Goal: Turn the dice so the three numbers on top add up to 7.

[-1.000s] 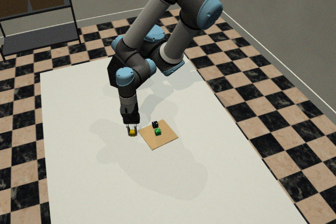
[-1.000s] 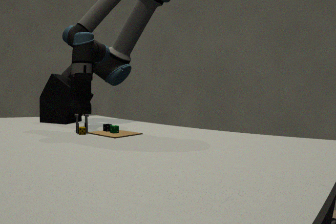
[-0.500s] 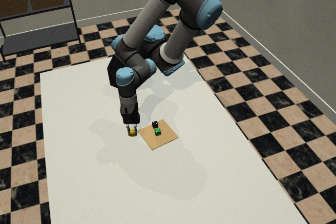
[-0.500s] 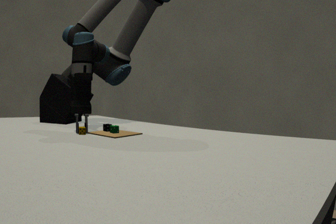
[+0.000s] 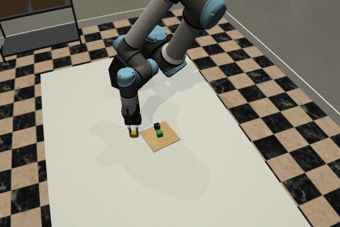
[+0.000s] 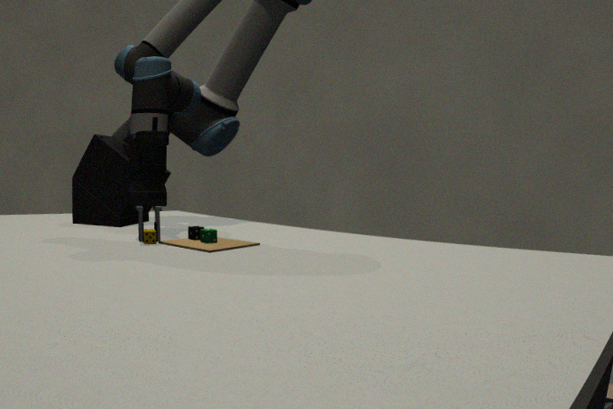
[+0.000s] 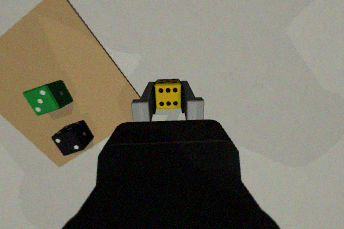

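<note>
The green die is 110 mm to the left of my hand, 30 mm ahead of it and 10 mm below it. The rest, counted from my hand: yellow die: 10 mm below; then black die: 110 mm to the left, 20 mm behind, 10 mm below; then tan mat: 110 mm to the left, 30 mm ahead, 20 mm below.
</note>
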